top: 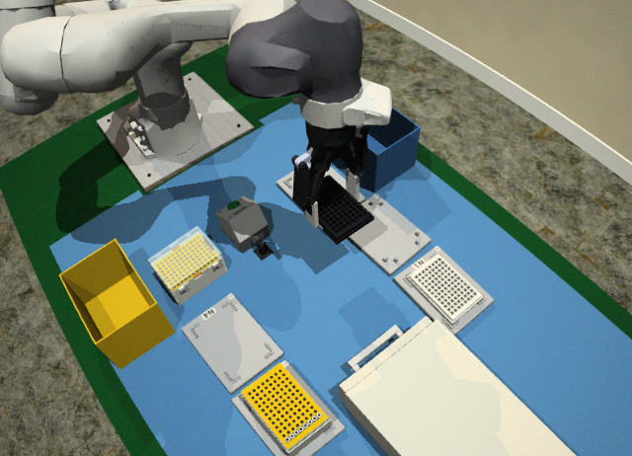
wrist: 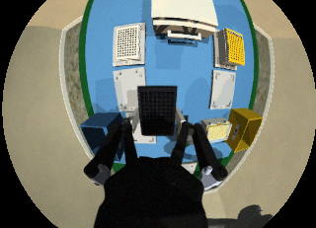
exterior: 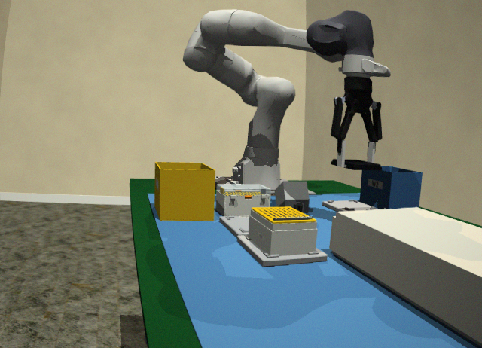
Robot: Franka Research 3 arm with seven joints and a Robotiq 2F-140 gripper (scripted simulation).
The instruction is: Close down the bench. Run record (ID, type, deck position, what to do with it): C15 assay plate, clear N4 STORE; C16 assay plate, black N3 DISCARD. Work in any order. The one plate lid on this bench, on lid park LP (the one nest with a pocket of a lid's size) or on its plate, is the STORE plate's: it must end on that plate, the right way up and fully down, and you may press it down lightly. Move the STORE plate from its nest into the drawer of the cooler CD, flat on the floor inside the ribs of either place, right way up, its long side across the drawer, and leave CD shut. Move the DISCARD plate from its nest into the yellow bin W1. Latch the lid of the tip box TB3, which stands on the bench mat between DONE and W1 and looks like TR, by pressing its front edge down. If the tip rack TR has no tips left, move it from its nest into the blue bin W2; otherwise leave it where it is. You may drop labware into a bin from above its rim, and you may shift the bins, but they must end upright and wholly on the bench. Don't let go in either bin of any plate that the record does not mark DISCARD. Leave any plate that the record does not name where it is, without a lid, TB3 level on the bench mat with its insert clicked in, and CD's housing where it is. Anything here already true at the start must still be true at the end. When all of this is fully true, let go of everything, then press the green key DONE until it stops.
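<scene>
My hand is 38 cm to the left of the yellow bin W1, 21 cm past it and 13 cm above it. Also, from my hand: nest N3: 16 cm below, 10 cm to the left, 5 cm ahead; black plate: 2 cm below; lid park: 16 cm below, 12 cm behind, 10 cm to the left.
</scene>
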